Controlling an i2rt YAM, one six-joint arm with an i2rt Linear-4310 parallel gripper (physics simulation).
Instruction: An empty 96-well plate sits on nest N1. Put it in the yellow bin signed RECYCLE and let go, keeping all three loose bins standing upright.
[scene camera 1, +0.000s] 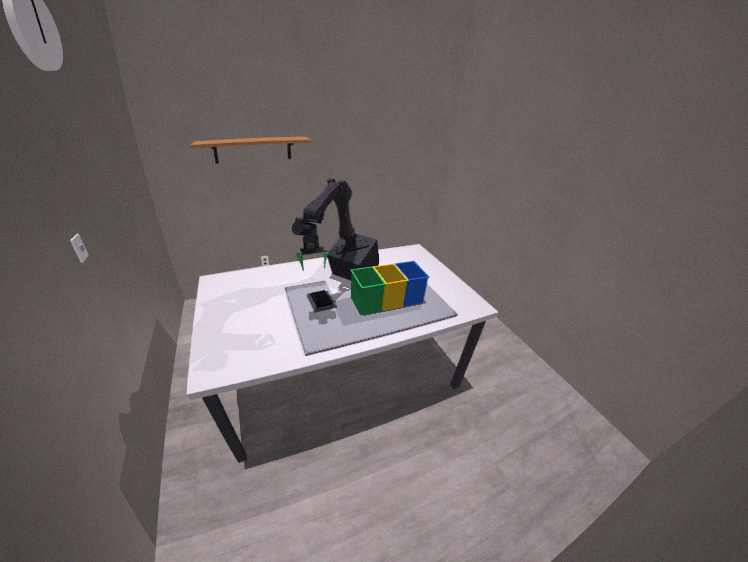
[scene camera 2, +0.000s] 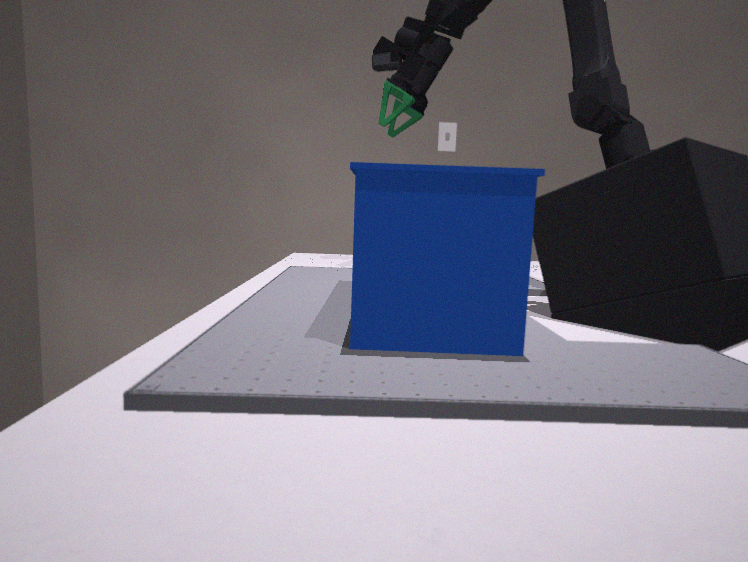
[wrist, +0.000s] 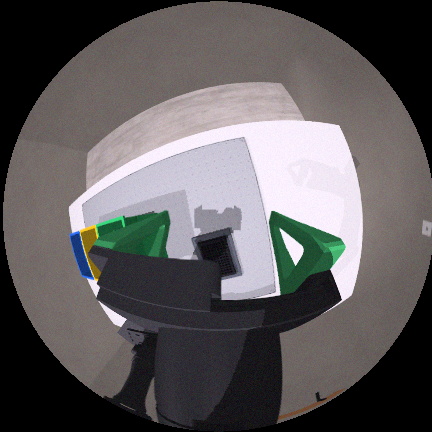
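Seen in the pictures: gripper, fingertip midpoint: (scene camera 1: 314, 269) (scene camera 2: 385, 130) (wrist: 219, 215); arm's base, link origin: (scene camera 1: 351, 246) (scene camera 2: 632, 178) (wrist: 153, 339).
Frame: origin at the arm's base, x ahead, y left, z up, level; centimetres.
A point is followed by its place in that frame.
Observation:
The dark 96-well plate (scene camera 1: 321, 299) {y -22.3, x 26.6, z -17.1 cm} (wrist: 214, 249) {y -21.8, x 27.6, z -18.1 cm} lies flat in the nest (wrist: 236, 257) {y -28.1, x 24.3, z -18.5 cm} on the left part of the grey board. My gripper (scene camera 1: 313, 269) {y -26.6, x 40.0, z 10.3 cm} (scene camera 2: 387, 130) {y -26.6, x 40.0, z 10.3 cm} (wrist: 219, 215) {y -26.6, x 40.0, z 10.3 cm} is open and empty, pointing down, well above the board and slightly behind the plate in scene view 1. The yellow bin (scene camera 1: 393, 296) {y 14.4, x 38.9, z -11.0 cm} (wrist: 89, 234) {y 20.8, x 36.3, z -6.1 cm} stands upright between the green bin (scene camera 1: 367, 300) {y -0.3, x 40.3, z -10.5 cm} (wrist: 111, 223) {y 8.0, x 39.2, z -8.4 cm} and the blue bin (scene camera 1: 415, 291) {y 27.6, x 37.6, z -10.3 cm} (scene camera 2: 441, 259) {y 33.4, x 28.5, z -10.5 cm} (wrist: 81, 255) {y 33.1, x 27.6, z -5.6 cm}. The RECYCLE sign is not readable. In scene view 2 the blue bin hides the yellow bin, green bin and plate.
The grey perforated board (scene camera 1: 362, 335) {y -6.3, x 55.4, z -19.7 cm} (scene camera 2: 241, 368) {y 42.5, x 44.8, z -19.7 cm} (wrist: 220, 165) {y -26.0, x 52.6, z -19.7 cm} lies on the white table (scene camera 1: 241, 362) {y -63.0, x 61.0, z -20.9 cm} (scene camera 2: 362, 483) {y 56.7, x 32.6, z -21.0 cm}. The black robot base (scene camera 1: 350, 261) {y -3.1, x 11.0, z -3.8 cm} (scene camera 2: 634, 241) {y 12.6, x 3.5, z -8.8 cm} stands behind the bins. A wooden shelf (scene camera 1: 250, 142) is on the back wall.

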